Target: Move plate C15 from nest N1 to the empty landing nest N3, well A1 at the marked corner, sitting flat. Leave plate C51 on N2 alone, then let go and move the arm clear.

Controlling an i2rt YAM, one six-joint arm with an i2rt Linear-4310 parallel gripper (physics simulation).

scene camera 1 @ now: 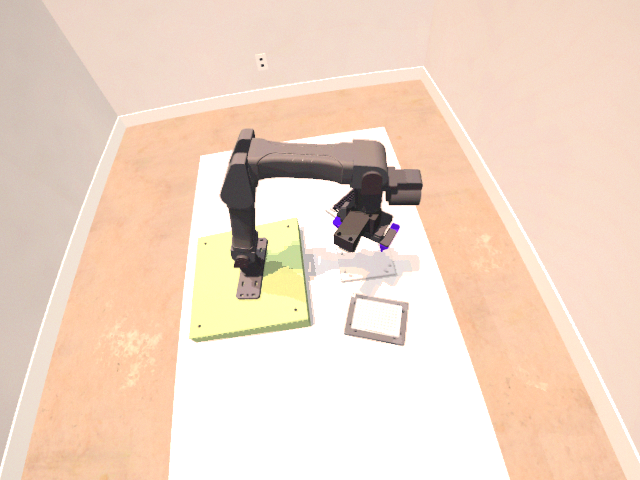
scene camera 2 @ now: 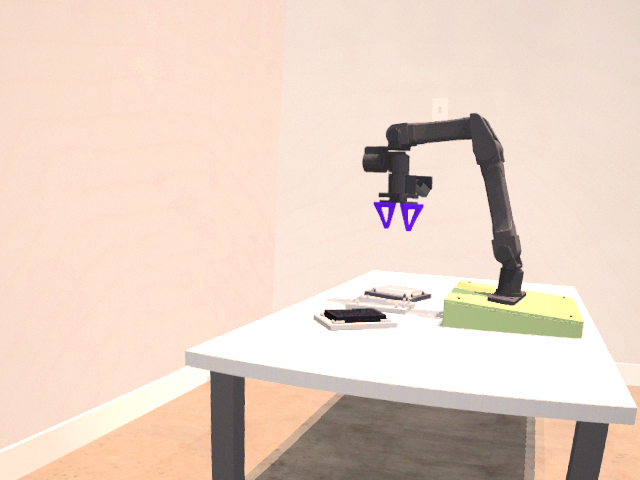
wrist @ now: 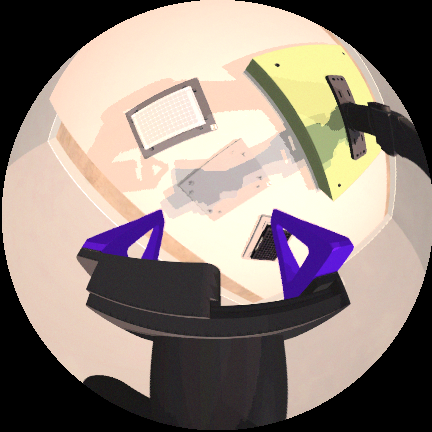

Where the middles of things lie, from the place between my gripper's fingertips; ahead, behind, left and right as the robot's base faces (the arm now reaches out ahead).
My hand is 1 cm short of the nest (scene camera 1: 367, 262), 6 cm to the right of it and 20 cm above it. Round my hand: black perforated plate (scene camera 2: 359, 315): 2 cm behind, 28 cm to the left, 19 cm below.
